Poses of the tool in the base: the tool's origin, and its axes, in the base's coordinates. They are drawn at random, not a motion.
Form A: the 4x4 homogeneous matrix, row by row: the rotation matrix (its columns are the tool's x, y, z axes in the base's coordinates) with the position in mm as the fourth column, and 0 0 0 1 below. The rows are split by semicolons.
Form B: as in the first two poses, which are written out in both.
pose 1, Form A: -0.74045 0.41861 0.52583 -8.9; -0.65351 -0.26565 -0.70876 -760.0; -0.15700 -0.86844 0.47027 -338.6; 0 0 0 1
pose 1, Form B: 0.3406 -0.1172 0.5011 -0.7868 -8.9 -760.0 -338.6
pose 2, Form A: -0.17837 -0.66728 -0.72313 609.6; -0.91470 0.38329 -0.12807 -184.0; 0.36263 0.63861 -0.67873 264.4; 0 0 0 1
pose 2, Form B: 0.3627 0.5285 -0.7484 -0.1705 609.6 -184.0 264.4
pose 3, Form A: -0.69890 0.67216 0.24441 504.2; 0.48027 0.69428 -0.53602 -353.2; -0.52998 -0.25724 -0.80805 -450.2; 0 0 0 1
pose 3, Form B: 0.2164 0.3221 0.8946 -0.2217 504.2 -353.2 -450.2
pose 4, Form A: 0.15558 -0.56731 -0.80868 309.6; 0.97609 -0.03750 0.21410 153.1; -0.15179 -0.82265 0.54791 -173.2; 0 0 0 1
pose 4, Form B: 0.6454 -0.4016 -0.2545 0.5979 309.6 153.1 -173.2
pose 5, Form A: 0.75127 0.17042 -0.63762 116.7; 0.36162 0.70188 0.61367 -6.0; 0.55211 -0.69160 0.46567 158.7; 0 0 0 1
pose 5, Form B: 0.8542 -0.3820 -0.3482 0.0560 116.7 -6.0 158.7
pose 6, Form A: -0.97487 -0.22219 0.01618 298.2; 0.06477 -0.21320 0.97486 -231.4; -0.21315 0.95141 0.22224 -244.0; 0 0 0 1
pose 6, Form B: 0.0924 -0.0634 0.6204 0.7763 298.2 -231.4 -244.0
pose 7, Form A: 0.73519 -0.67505 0.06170 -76.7; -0.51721 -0.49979 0.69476 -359.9; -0.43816 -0.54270 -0.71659 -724.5; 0 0 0 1
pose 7, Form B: 0.3601 -0.8590 0.3470 0.1096 -76.7 -359.9 -724.5
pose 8, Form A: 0.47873 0.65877 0.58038 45.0; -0.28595 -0.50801 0.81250 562.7; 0.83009 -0.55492 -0.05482 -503.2; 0 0 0 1
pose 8, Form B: 0.4785 -0.7144 -0.1305 -0.4936 45.0 562.7 -503.2
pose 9, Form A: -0.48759 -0.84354 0.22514 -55.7; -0.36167 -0.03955 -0.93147 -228.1; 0.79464 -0.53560 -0.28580 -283.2; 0 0 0 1
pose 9, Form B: 0.2163 0.4576 -0.6584 0.5571 -55.7 -228.1 -283.2
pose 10, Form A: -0.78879 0.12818 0.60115 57.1; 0.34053 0.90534 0.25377 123.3; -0.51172 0.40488 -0.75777 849.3; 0 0 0 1
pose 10, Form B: 0.2995 0.1261 0.9290 0.1773 57.1 123.3 849.3
